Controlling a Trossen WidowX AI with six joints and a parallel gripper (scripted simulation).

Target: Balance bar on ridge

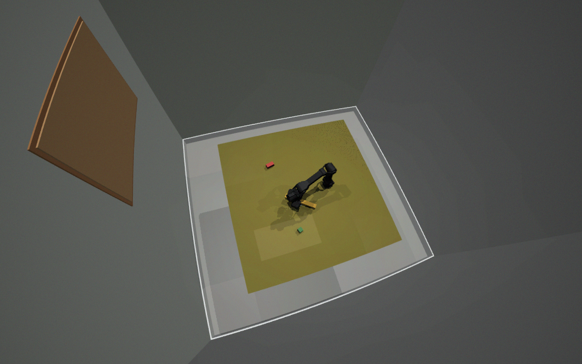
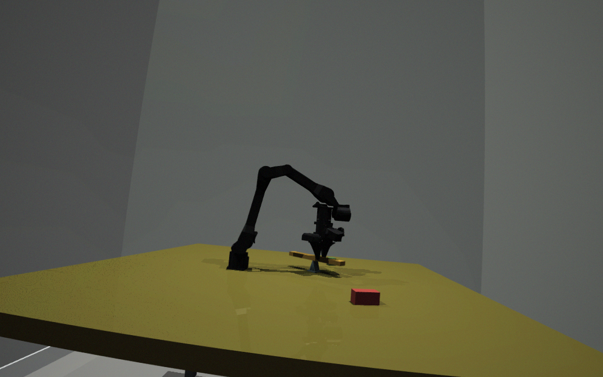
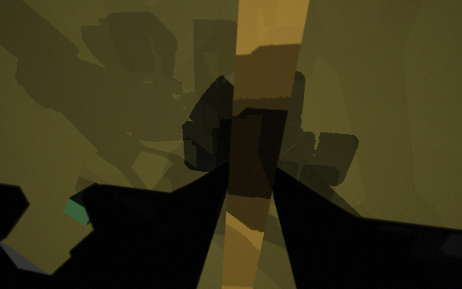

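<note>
Right now my gripper tip is 2 cm to the right of the bar and 2 cm past it. Also, from my gripper tip: red block: 38 cm to the right, 13 cm ahead, 3 cm below; small green cube: 23 cm to the left, 5 cm ahead, 3 cm below.
</note>
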